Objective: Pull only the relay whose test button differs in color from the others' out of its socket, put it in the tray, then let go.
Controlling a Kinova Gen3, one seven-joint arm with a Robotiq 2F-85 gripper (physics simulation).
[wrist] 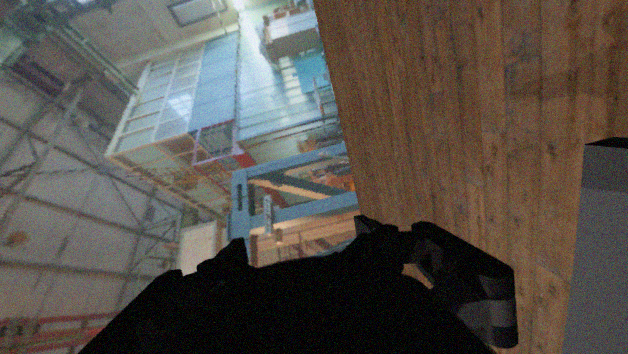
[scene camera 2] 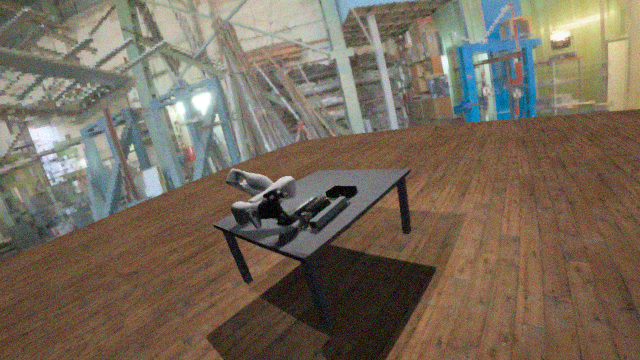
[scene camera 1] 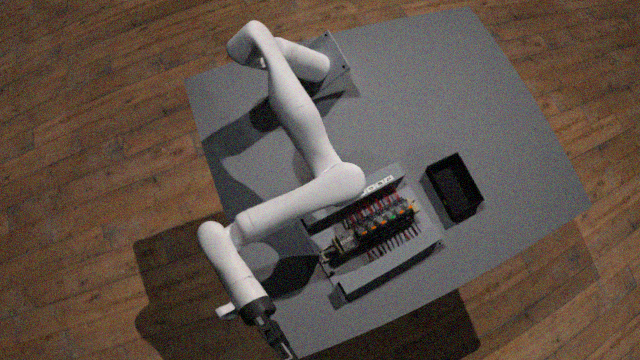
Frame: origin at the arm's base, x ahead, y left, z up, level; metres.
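Seen in the pictures: gripper, fingertip midpoint: (wrist: 301, 238) (scene camera 2: 291, 206); arm's base at its link origin: (scene camera 1: 317, 67).
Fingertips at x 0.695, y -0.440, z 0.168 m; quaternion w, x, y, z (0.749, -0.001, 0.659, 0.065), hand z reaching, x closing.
Pixels of each thing's top centre, then the offset from my fingertips to it. "spot": a spot on its surface instead. Level surfaces: height alone.
- relay with the green test button, top centre: (scene camera 1: 390, 214) dx -0.211, dy +0.391, dz -0.155 m
- orange-button relay at its top centre: (scene camera 1: 372, 224) dx -0.210, dy +0.335, dz -0.155 m
- black tray at a spot on its surface: (scene camera 1: 467, 210) spot: dx -0.123, dy +0.626, dz -0.222 m
- grey table at its surface level: dz -0.224 m
A row of relays with clear housings stands in sockets on a rail in scene camera 1. The relay with the green test button (scene camera 1: 392, 217) sits in the row among relays with orange buttons, such as one orange-button relay (scene camera 1: 374, 227). The black tray (scene camera 1: 468, 212) (scene camera 2: 342, 192) stands right of the relay panel; no relay shows in it. My gripper (scene camera 1: 287, 354) (wrist: 301, 238) is open, with no object visible between its fingers. It is by the table's near left edge in scene camera 1, well away from the relays. The relays are too small to tell apart in scene camera 2.
Grey ducts, one in front (scene camera 1: 390, 270) and one behind with white labels (scene camera 1: 395, 172), flank the relay row. Red and dark wires run on both sides of it. My arm (scene camera 1: 300, 200) reaches over the panel's left part. The grey table (scene camera 1: 520, 150) (scene camera 2: 370, 178) carries everything.
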